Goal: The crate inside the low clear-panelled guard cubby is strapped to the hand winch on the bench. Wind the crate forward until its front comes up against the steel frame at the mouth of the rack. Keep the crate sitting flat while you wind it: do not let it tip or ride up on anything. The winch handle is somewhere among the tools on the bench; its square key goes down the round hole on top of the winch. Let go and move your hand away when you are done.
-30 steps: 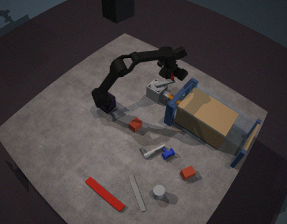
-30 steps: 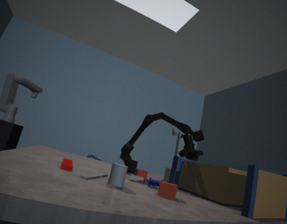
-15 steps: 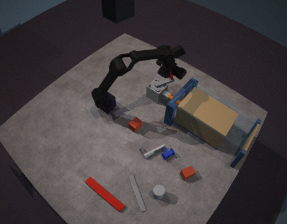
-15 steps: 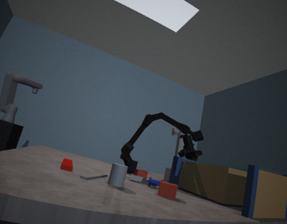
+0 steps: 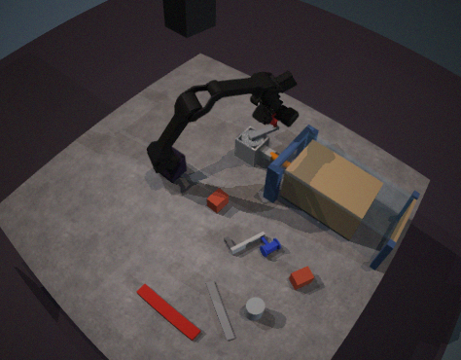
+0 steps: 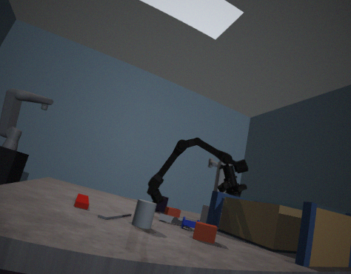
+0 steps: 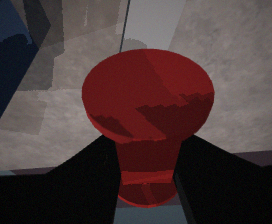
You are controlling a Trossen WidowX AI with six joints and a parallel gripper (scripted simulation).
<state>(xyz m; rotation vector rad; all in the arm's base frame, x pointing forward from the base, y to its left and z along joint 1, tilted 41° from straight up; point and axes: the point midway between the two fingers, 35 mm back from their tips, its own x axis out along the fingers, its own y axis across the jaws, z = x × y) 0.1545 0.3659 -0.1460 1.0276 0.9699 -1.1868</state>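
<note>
The winch handle with red knob lies 1 cm behind my gripper tip, 6 cm to the right of it and 3 cm below it. From my gripper tip the other things lie so: blue t-shaped piece: 29 cm ahead, 36 cm to the right, 12 cm below; grey strip: 35 cm ahead, 62 cm to the right, 13 cm below; grey winch: 4 cm behind, 13 cm to the right, 10 cm below.
</note>
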